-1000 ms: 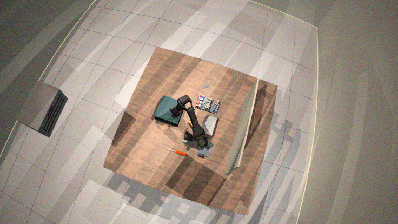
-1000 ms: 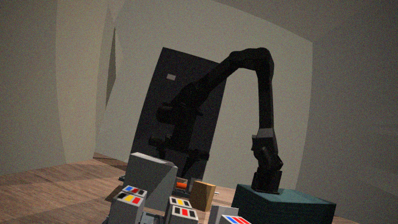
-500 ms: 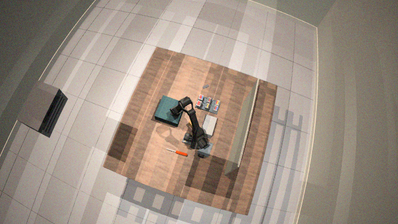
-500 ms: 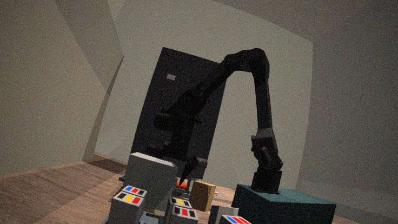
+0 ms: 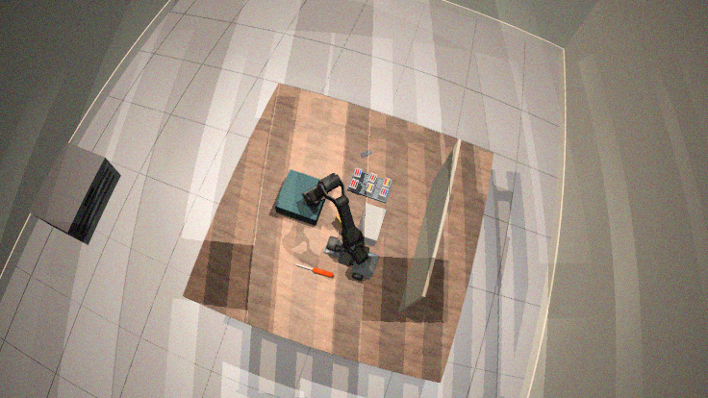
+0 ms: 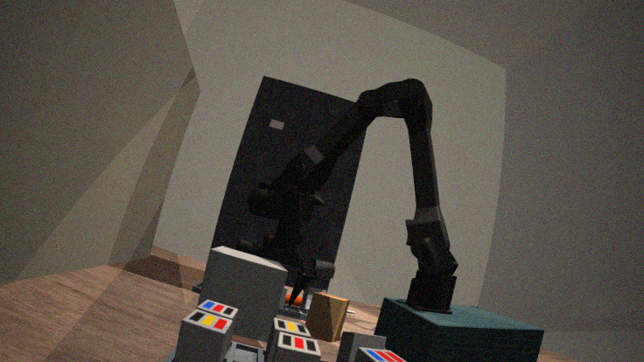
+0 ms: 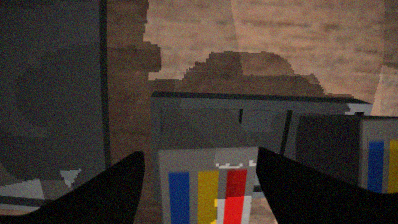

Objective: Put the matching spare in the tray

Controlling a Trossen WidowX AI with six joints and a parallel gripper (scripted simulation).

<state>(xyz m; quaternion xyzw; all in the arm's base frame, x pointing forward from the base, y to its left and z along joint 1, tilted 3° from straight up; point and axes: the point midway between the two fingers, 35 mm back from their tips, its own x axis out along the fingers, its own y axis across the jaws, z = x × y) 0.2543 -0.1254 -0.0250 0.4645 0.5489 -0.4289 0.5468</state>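
Now: gripper tip 40 mm past the rimmed grey holder and 10 mm above it. Also, from my gripper tip: shallow grey tray (100 mm ahead, 10 mm below); then grey spare block (20 mm above); then dark cylinder (100 mm ahead, 80 mm to the right, 10 mm above).
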